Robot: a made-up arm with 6 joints.
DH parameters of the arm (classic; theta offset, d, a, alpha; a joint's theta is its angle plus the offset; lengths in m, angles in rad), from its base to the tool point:
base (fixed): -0.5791 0 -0.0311 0
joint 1: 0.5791 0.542 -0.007 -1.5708
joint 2: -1.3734 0 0.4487 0
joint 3: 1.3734 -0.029 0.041 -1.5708
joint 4: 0 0.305 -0.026 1.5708
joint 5: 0 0.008 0.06 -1.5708
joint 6: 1.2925 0 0.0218 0
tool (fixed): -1.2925 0.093 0 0
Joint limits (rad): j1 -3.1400..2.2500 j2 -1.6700..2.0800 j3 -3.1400..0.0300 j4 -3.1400..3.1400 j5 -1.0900..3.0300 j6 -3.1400..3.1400
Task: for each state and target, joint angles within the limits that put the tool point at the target. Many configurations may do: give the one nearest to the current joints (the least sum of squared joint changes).
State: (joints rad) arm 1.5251 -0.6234 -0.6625 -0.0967 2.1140 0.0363
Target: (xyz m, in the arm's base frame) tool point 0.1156 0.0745 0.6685
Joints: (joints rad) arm 1.1008 -0.2012 -0.3861 -0.4556 1.9074 -0.0203
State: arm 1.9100 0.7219 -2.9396 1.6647 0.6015 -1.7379
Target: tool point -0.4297 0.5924 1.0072
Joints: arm 2.2231 0.5384 -2.2873 1.6520 0.5114 -1.7209
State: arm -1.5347 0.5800 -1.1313 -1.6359 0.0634 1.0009
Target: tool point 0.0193 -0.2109 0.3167
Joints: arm -1.3300 1.0840 -0.4701 -1.6702 0.0175 1.0025
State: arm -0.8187 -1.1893 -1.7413 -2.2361 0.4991 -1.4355
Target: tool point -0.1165 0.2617 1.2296
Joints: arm -1.2916 -1.0982 -1.7566 -2.1995 0.3455 -1.4078
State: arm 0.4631 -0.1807 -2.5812 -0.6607 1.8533 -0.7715
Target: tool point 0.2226 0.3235 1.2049
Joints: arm 1.1177 0.0314 -2.4863 -0.4434 1.8247 -0.8016
